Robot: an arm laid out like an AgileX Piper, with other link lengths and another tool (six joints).
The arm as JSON. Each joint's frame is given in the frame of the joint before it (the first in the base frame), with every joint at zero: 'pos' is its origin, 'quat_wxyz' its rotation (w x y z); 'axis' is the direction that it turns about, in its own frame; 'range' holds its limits. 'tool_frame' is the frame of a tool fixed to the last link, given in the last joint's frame.
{
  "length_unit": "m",
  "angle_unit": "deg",
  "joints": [
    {
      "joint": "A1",
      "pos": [
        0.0,
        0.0,
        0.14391
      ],
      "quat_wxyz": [
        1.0,
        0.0,
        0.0,
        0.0
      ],
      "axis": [
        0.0,
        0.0,
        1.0
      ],
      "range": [
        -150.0,
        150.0
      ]
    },
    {
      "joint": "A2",
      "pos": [
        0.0,
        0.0,
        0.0
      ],
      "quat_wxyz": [
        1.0,
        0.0,
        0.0,
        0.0
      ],
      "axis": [
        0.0,
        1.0,
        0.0
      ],
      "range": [
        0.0,
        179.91
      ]
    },
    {
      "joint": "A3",
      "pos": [
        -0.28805,
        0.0,
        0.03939
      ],
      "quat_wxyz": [
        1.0,
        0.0,
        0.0,
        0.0
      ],
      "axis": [
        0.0,
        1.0,
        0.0
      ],
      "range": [
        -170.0,
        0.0
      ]
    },
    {
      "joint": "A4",
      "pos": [
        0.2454,
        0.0,
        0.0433
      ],
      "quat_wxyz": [
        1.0,
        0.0,
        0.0,
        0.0
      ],
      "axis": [
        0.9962,
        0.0,
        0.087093
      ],
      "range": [
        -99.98,
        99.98
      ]
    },
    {
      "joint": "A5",
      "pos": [
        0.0,
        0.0,
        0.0
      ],
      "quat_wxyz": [
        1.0,
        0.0,
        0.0,
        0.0
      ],
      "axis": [
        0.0,
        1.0,
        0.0
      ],
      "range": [
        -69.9,
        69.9
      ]
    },
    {
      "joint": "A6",
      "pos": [
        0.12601,
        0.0,
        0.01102
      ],
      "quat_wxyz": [
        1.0,
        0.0,
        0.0,
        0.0
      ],
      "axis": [
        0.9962,
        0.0,
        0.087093
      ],
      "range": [
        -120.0,
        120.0
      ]
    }
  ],
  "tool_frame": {
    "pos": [
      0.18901,
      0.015,
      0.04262
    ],
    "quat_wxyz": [
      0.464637,
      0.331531,
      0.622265,
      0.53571
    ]
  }
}
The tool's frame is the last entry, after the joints.
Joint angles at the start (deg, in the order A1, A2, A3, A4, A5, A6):
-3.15, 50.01, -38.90, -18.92, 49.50, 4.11
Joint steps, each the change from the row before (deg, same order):
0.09, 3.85, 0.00, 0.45, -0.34, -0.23
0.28, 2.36, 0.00, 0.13, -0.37, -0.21
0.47, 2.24, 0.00, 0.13, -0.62, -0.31
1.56, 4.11, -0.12, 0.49, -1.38, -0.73
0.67, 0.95, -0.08, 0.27, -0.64, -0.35
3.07, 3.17, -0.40, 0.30, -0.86, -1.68
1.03, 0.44, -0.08, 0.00, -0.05, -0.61
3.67, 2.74, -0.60, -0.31, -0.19, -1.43
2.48, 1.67, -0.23, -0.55, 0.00, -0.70
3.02, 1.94, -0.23, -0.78, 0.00, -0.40
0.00, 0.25, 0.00, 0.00, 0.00, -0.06
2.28, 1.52, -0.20, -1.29, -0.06, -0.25
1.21, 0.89, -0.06, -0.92, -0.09, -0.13
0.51, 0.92, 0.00, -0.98, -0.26, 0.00
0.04, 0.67, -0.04, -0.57, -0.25, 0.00
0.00, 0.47, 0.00, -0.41, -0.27, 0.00
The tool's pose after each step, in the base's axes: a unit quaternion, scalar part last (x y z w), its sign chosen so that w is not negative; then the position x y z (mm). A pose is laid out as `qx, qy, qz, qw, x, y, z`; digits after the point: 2 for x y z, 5 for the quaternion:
0.57161, 0.78967, 0.16457, 0.15034, 294.51, -74.05, 125.93
0.57091, 0.79472, 0.15603, 0.13464, 295.55, -71.60, 114.56
0.56711, 0.80093, 0.14917, 0.12097, 297.61, -67.84, 104.41
0.55367, 0.81522, 0.14003, 0.09621, 302.81, -55.93, 86.67
0.54657, 0.82043, 0.14053, 0.09168, 305.84, -50.47, 83.50
0.51493, 0.84425, 0.13048, 0.07118, 310.29, -31.10, 70.76
0.50349, 0.85186, 0.12763, 0.06740, 310.77, -25.23, 68.91
0.46651, 0.87579, 0.11336, 0.04999, 312.36, -5.53, 58.47
0.44164, 0.89057, 0.10135, 0.03950, 311.50, 6.14, 51.23
0.41328, 0.90597, 0.08732, 0.02829, 309.82, 19.65, 42.79
0.41301, 0.90629, 0.08580, 0.02653, 309.37, 19.56, 41.45
0.38830, 0.91852, 0.07118, 0.02172, 308.91, 27.49, 35.67
0.37381, 0.92524, 0.06171, 0.01982, 308.73, 30.99, 32.21
0.36502, 0.92931, 0.05281, 0.01898, 309.36, 30.90, 28.61
0.36165, 0.93091, 0.04774, 0.01845, 310.30, 29.79, 26.18
0.35915, 0.93203, 0.04459, 0.01840, 311.20, 29.08, 24.46

